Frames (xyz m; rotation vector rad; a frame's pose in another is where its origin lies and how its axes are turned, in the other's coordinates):
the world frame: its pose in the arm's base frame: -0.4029 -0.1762 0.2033 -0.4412 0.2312 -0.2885
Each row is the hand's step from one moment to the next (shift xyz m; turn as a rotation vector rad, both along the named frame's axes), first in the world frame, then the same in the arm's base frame.
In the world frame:
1: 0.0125 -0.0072 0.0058 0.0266 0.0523 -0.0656
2: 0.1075 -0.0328 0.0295 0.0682 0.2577 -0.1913
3: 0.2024 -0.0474 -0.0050 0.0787 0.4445 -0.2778
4: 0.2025 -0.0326 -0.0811 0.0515 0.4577 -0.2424
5: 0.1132 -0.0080 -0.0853 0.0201 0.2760 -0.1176
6: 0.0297 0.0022 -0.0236 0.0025 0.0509 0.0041
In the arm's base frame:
1: 0.0117 -0.0080 0.0064 0.0181 0.0114 -0.0854
2: 0.1013 -0.0517 0.0238 0.0675 0.1273 -0.2948
3: 0.1770 -0.1082 -0.0148 0.0948 0.2522 -0.4565
4: 0.1590 -0.1247 -0.0884 0.0822 0.2860 -0.4270
5: 0.0800 -0.0762 -0.0892 0.0474 0.1870 -0.2307
6: 0.0216 -0.0168 -0.0264 0.0148 0.0448 -0.0197

